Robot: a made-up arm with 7 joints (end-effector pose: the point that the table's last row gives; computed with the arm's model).
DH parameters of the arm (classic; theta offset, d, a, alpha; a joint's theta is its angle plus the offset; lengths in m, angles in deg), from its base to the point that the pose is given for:
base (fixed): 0 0 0 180
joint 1: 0 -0.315 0 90
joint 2: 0 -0.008 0 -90
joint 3: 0 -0.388 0 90
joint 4: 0 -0.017 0 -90
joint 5: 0 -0.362 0 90
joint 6: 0 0 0 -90
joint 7: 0 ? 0 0
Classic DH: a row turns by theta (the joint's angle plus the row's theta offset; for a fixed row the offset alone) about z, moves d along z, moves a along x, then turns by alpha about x.
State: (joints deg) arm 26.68 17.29 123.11 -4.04 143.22 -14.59 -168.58
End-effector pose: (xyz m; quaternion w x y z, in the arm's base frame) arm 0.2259 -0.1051 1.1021 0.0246 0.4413 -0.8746 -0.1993
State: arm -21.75 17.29 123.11 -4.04 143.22 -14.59 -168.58
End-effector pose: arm 0.2285 0.0993 1.1021 0.1041 0.7612 -0.6166 -0.1717
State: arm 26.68 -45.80 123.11 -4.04 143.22 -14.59 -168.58
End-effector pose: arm -0.5230 0.2712 0.8933 0.2843 -0.4635 0.8037 -0.2419
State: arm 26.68 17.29 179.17 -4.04 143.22 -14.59 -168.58
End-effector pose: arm 0.2309 -0.1189 1.0987 0.0422 -0.0185 -0.9934 -0.1055
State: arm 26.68 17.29 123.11 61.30 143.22 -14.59 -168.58
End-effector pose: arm -0.1804 -0.2819 0.9377 0.5179 -0.3513 0.7563 0.1908
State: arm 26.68 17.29 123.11 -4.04 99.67 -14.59 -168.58
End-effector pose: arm 0.2397 -0.1050 1.0973 0.0079 0.7252 -0.6351 -0.2658
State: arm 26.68 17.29 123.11 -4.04 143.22 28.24 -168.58
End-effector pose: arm 0.2450 -0.0521 1.0937 0.3040 0.4839 -0.8198 0.0356
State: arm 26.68 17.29 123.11 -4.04 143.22 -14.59 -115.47
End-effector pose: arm 0.2259 -0.1051 1.1021 0.1111 0.0037 -0.9796 -0.1673
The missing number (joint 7, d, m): -0.078
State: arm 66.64 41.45 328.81 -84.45 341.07 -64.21 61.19
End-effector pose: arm -0.2302 -0.0962 0.7981 0.2555 -0.3500 0.4140 -0.8005
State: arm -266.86 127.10 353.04 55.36 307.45 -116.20 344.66
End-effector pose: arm -0.0685 -0.3305 -0.2537 0.5686 -0.3229 0.7538 0.0648
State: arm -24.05 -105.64 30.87 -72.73 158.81 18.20 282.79
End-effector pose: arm -0.4195 0.0175 -0.1812 0.7943 0.2166 0.1184 -0.5552
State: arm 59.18 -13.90 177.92 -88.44 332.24 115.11 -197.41
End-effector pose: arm 0.0960 -0.1843 0.8396 0.0169 0.8510 -0.3276 0.4102
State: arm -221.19 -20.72 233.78 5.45 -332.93 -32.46 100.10
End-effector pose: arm 0.2161 0.1976 1.0782 0.0629 0.3755 -0.8829 0.2748
